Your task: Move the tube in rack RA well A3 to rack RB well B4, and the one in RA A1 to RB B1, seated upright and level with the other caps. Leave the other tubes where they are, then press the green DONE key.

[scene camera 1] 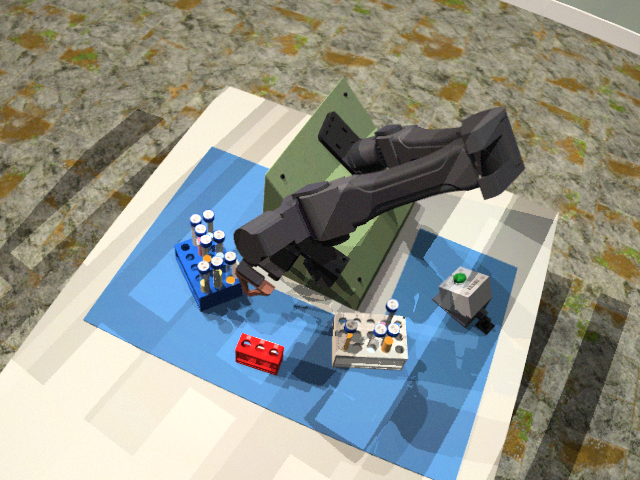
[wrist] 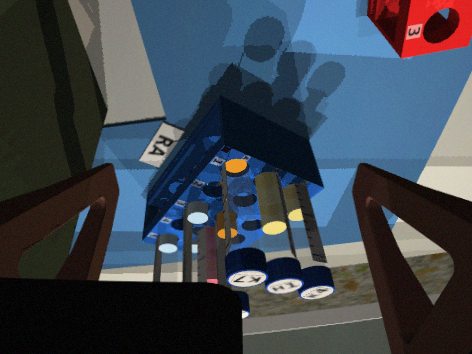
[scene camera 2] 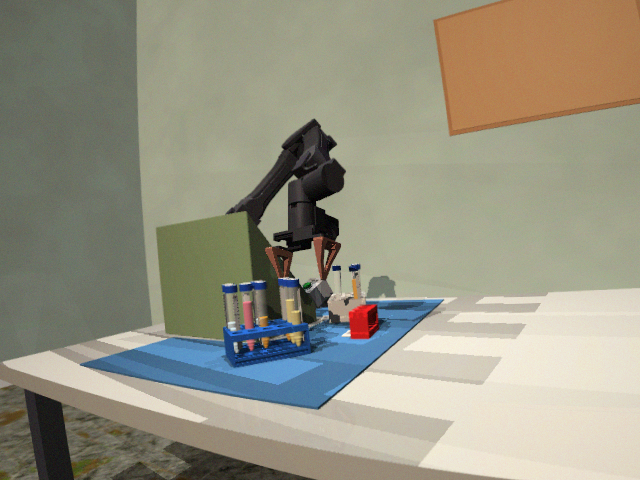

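Where they show: gripper, fingertip midpoint: [scene camera 1: 261, 274] [wrist: 235, 176] [scene camera 2: 302, 282]; arm's base, origin of the base link: [scene camera 1: 355, 158] [scene camera 2: 214, 259].
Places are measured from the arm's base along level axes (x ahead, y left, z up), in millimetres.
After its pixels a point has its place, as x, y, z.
The blue rack RA [scene camera 1: 219, 298] {302, -150, -146} [scene camera 2: 229, 343] {225, -254, -134} [wrist: 265, 135] {294, -143, -146} holds several upright blue-capped tubes. The orange-filled tube in its A1 corner has a cap [scene camera 1: 230, 257] {274, -139, -43} [wrist: 246, 267] {272, -130, -44} marked K7. The light-blue tube [wrist: 197, 212] {239, -169, -109} appears to be in A3; its cap [scene camera 1: 219, 236] {240, -175, -43} shows in scene camera 1. My gripper [scene camera 1: 258, 289] {277, -80, -59} [scene camera 2: 302, 277] {277, -80, -59} [wrist: 235, 176] {277, -80, -59} is wide open and empty, above and beside the A1 end of the rack. The off-white rack [scene camera 1: 369, 360] {316, 146, -155} [scene camera 2: 338, 310] {286, 67, -141}, seemingly RB, holds several capped tubes; its well labels are unreadable. The green DONE key [scene camera 1: 459, 277] {117, 260, -98} tops a grey box [scene camera 1: 467, 297] {164, 281, -86}.
A red three-hole rack [scene camera 1: 258, 353] {392, -39, -118} [scene camera 2: 364, 321] {395, -79, -135} [wrist: 422, 30] {374, -66, -118} stands on the blue mat [scene camera 1: 206, 346] {392, -138, -168} between the two tube racks. The green slanted base panel [scene camera 1: 299, 155] {102, -83, 70} [scene camera 2: 204, 279] {48, -96, -41} stands behind the racks, next to the arm. The black gripper body hides several caps in the wrist view.
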